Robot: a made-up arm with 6 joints. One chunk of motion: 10 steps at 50 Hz.
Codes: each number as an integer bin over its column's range. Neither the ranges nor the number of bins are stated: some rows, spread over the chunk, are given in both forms.
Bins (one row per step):
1: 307 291 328 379 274 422
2: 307 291 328 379 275 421
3: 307 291 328 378 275 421
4: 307 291 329 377 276 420
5: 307 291 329 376 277 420
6: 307 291 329 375 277 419
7: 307 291 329 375 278 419
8: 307 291 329 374 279 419
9: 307 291 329 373 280 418
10: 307 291 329 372 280 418
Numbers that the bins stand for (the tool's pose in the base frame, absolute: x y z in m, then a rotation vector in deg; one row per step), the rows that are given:
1: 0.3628 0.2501 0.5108 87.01 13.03 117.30
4: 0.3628 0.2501 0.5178 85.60 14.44 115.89
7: 0.3628 0.2501 0.5178 84.19 15.85 115.19
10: 0.3628 0.2501 0.5178 82.07 17.26 114.48
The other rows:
2: 0.3628 0.2501 0.5108 87.01 13.74 116.59
3: 0.3628 0.2501 0.5108 86.30 13.74 116.59
5: 0.3628 0.2501 0.5178 84.89 15.15 115.89
6: 0.3628 0.2501 0.5178 84.19 15.15 115.19
8: 0.3628 0.2501 0.5178 83.48 16.56 115.19
9: 0.3628 0.2501 0.5178 82.78 17.26 114.48

